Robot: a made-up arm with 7 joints.
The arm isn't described. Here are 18 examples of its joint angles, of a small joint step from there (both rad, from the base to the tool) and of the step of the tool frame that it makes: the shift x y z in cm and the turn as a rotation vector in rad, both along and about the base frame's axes.
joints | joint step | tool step
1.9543 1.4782 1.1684 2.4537 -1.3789 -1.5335 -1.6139 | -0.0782 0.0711 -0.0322 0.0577 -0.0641 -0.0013 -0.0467 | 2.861 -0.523 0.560 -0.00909 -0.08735 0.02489
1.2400 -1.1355 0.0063 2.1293 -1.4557 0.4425 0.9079 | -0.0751 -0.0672 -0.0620 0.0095 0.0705 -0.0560 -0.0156 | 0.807 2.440 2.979 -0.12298 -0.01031 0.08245
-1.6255 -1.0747 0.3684 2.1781 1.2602 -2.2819 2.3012 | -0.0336 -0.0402 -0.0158 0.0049 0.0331 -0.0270 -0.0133 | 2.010 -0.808 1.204 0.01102 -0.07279 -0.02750
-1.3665 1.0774 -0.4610 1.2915 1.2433 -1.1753 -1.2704 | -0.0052 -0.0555 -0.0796 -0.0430 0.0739 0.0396 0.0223 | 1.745 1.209 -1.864 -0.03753 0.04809 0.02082
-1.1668 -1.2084 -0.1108 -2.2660 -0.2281 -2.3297 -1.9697 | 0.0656 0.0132 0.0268 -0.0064 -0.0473 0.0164 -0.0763 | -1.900 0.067 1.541 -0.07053 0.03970 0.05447
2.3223 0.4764 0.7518 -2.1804 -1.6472 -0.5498 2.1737 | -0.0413 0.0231 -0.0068 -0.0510 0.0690 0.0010 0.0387 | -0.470 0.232 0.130 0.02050 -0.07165 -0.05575
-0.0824 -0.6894 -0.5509 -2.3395 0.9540 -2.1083 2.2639 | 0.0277 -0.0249 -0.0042 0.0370 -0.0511 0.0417 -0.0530 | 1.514 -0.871 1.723 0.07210 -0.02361 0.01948
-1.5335 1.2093 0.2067 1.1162 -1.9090 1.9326 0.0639 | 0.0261 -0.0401 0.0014 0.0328 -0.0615 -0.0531 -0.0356 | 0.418 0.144 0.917 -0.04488 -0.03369 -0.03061
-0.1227 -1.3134 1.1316 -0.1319 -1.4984 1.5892 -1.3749 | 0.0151 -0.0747 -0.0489 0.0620 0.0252 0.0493 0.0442 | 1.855 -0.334 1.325 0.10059 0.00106 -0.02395
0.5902 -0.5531 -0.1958 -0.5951 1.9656 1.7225 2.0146 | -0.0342 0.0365 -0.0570 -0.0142 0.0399 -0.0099 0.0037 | -1.447 1.445 -0.245 -0.02105 0.00268 0.06010
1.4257 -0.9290 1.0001 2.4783 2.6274 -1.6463 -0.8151 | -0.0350 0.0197 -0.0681 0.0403 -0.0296 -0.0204 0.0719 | -1.088 -0.298 0.717 -0.02971 -0.07067 0.01033
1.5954 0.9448 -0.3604 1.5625 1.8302 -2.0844 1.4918 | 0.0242 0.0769 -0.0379 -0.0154 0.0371 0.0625 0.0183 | 1.595 1.459 -3.110 0.13689 -0.12007 -0.02450
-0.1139 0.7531 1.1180 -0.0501 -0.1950 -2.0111 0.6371 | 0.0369 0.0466 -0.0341 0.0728 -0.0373 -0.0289 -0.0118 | 1.364 -0.990 1.439 -0.06483 0.02740 0.00285
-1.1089 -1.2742 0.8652 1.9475 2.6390 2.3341 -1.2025 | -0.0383 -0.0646 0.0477 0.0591 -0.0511 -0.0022 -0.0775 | 0.951 -0.137 -0.108 -0.00627 -0.05211 0.07030
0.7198 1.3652 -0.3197 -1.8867 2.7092 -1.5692 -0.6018 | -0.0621 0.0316 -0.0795 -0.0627 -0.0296 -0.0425 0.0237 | 3.020 0.311 0.073 0.00932 -0.17846 0.07909
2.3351 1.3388 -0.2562 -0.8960 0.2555 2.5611 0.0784 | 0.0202 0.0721 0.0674 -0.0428 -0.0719 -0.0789 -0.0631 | -0.806 1.722 -2.003 0.10483 0.10192 -0.07031
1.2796 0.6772 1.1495 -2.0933 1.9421 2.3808 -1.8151 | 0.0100 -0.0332 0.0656 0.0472 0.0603 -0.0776 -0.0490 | -0.942 -0.411 0.102 -0.05719 0.09146 0.01400
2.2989 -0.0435 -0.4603 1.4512 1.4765 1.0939 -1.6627 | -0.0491 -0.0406 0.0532 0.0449 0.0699 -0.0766 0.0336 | -0.642 0.547 0.453 -0.18712 0.09533 -0.00276
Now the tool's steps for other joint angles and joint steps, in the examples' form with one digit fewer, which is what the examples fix.
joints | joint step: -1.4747 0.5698 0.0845 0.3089 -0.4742 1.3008 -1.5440 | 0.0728 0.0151 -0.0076 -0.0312 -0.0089 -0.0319 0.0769
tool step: -0.80 0.35 2.87 -0.0473 0.1236 0.0504
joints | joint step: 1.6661 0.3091 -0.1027 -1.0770 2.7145 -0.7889 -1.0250 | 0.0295 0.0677 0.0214 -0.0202 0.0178 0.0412 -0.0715
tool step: -0.28 -4.01 -1.54 0.1044 0.0678 0.0574
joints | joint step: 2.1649 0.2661 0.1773 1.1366 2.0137 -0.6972 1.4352 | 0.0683 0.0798 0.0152 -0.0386 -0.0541 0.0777 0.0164
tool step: 0.22 0.57 -2.51 0.1542 -0.0876 -0.0662
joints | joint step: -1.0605 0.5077 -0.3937 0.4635 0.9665 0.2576 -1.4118 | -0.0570 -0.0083 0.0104 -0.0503 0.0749 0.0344 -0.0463
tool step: 1.03 0.22 -3.13 0.0656 0.0655 0.0444
